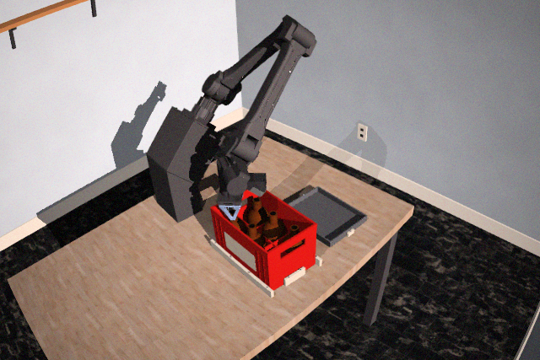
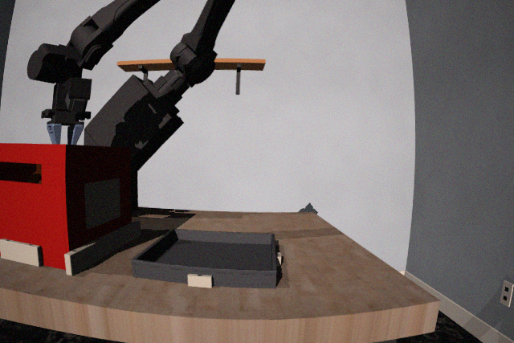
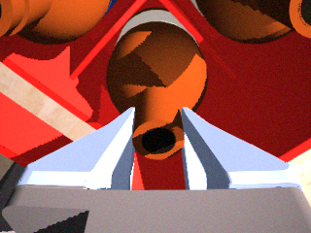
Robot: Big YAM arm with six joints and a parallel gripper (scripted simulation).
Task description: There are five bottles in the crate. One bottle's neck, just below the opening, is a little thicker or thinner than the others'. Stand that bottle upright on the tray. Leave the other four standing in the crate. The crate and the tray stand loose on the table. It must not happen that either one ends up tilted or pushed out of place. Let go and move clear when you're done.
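Right now the red crate is 90 mm ahead of my hand, 40 mm to the left of it and 70 mm below it. Also, from my hand: dark grey tray: 110 mm ahead, 310 mm to the left, 140 mm below.
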